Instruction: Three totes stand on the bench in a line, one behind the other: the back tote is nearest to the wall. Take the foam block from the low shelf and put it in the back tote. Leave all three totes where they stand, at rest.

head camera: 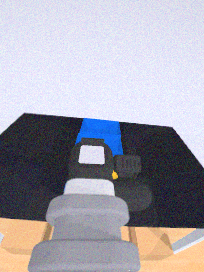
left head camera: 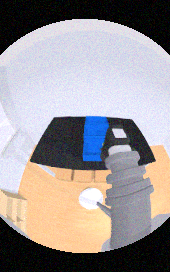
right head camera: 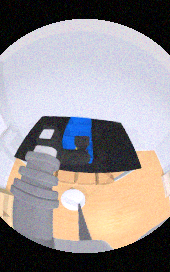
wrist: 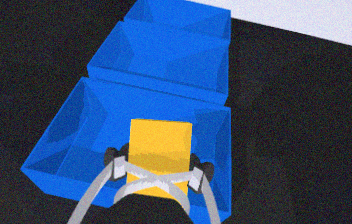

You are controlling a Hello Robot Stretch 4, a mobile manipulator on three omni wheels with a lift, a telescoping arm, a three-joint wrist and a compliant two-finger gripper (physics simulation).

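The yellow foam block is held between the two fingertips of my gripper, which is shut on it. In the wrist view the block overlaps the front tote and hangs above it. The blue middle tote and the blue back tote stand in line behind it, the back one nearest the wall. In the head view the far part of the back tote shows, and my arm and wrist hide much of the line. The fingers are hidden in the head view.
The black bench top lies on both sides of the totes. The pale wall rises behind it. Tan box-like shapes show below the bench's front edge. A white round object is in front of the bench.
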